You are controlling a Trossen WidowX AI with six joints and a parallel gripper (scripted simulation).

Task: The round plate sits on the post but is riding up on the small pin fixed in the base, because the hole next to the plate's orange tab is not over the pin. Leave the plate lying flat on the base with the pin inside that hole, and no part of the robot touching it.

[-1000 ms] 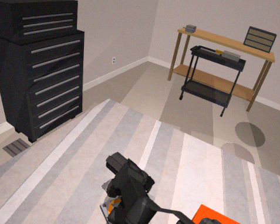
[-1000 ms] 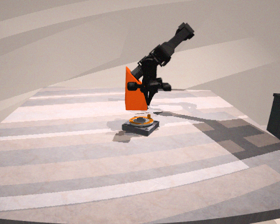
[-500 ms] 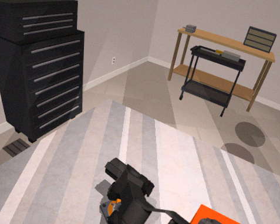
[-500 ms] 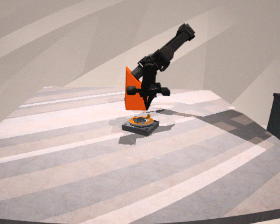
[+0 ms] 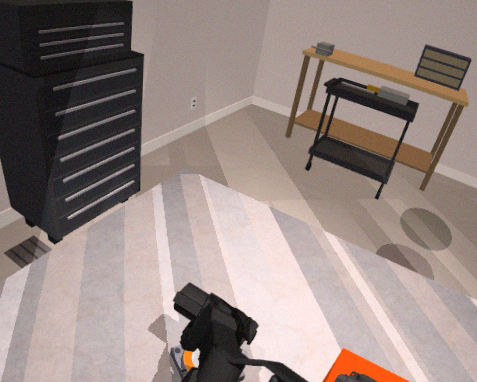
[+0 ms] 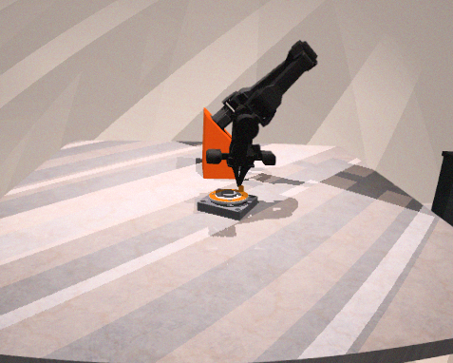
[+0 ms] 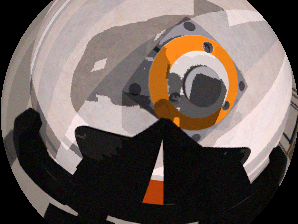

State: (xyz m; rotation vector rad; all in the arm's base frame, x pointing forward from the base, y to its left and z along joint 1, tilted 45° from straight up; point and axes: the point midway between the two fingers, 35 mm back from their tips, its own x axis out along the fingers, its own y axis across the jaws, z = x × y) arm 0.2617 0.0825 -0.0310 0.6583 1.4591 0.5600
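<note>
My gripper tip is 30 mm short of the round plate, 20 mm to the left of it and 10 mm above it. Round my gripper tip: dark square base: 40 mm ahead, 30 mm to the right, 20 mm below.
</note>
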